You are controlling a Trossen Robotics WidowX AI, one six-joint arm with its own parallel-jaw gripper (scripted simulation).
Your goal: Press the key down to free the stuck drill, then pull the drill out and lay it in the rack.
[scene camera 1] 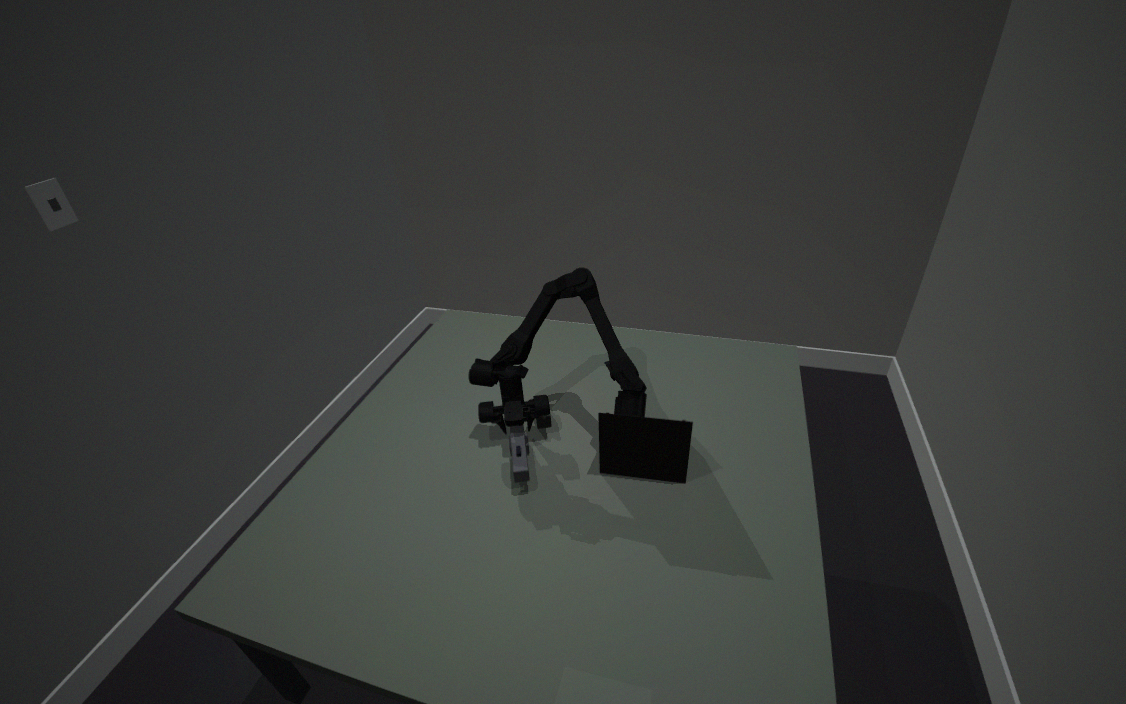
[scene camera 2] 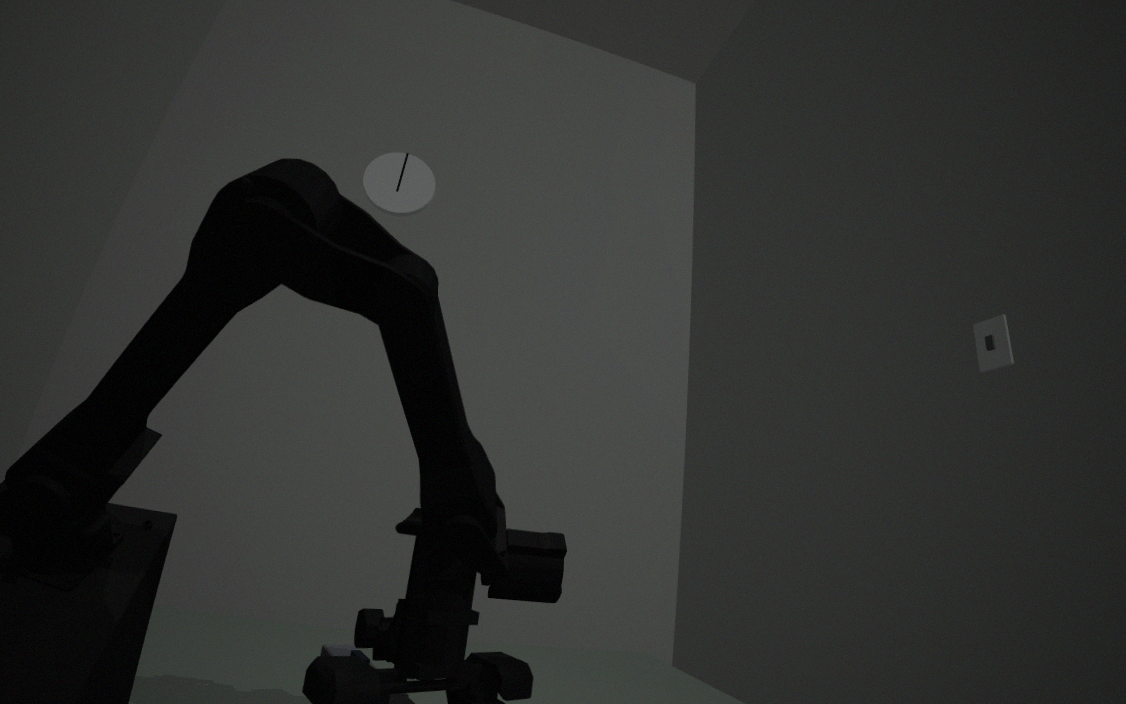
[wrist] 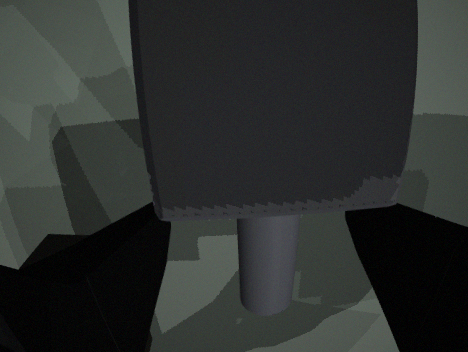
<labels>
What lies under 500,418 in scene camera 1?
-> The gripper.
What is the gripper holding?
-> Nothing.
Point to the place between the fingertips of the gripper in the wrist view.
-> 260,209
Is the gripper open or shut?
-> Open.
</labels>
